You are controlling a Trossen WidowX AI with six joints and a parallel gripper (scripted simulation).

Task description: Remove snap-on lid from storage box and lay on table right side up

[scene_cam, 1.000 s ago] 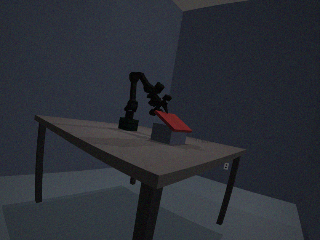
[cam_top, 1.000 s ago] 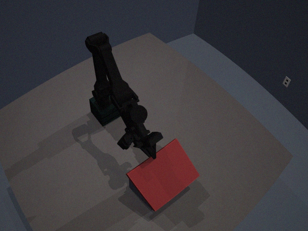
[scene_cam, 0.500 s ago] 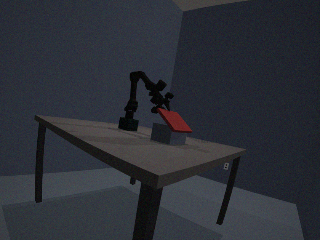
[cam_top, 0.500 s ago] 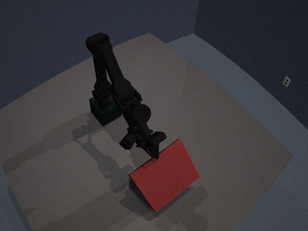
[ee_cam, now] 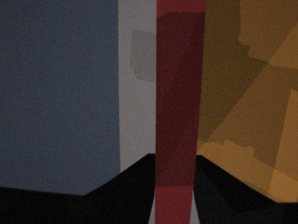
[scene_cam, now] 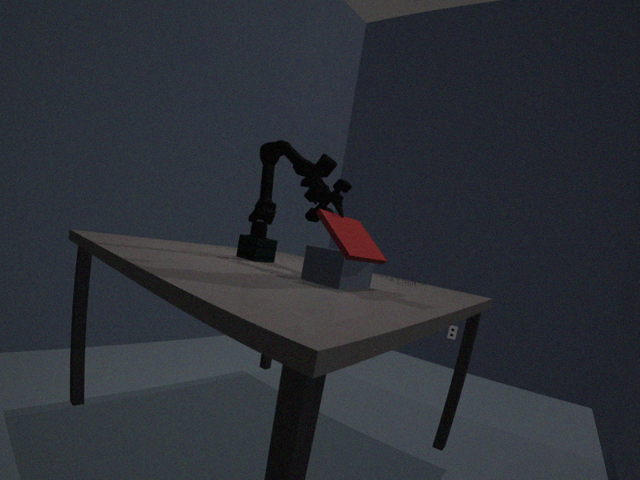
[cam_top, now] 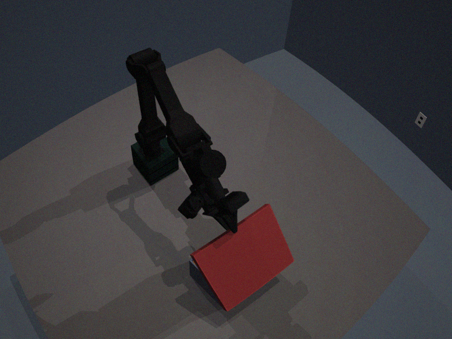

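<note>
Right now my gripper tip is 60 mm short of the red lid and 50 mm above it. Also, from my gripper tip: storage box: 30 mm ahead, 160 mm below.
</note>
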